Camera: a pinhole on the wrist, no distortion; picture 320 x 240 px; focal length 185.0 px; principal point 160.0 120.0 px. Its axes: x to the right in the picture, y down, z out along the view. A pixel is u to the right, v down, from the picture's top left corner.
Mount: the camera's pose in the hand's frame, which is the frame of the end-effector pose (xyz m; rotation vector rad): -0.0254 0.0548 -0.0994 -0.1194 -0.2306 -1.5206
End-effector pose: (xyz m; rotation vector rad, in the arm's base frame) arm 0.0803 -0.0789 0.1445 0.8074 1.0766 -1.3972
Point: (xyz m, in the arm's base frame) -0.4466 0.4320 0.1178
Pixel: behind the camera
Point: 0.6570 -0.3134 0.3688
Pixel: 43 82
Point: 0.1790 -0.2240 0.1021
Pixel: 173 219
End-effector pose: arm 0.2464 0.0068 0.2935 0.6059 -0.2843 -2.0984
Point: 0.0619 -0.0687 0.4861
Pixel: 242 196
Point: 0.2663 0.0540 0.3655
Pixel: 250 71
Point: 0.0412 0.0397 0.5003
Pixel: 278 146
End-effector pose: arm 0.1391 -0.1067 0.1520 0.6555 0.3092 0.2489
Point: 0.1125 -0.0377 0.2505
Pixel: 114 140
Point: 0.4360 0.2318 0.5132
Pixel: outside the picture
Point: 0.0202 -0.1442 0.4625
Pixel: 128 49
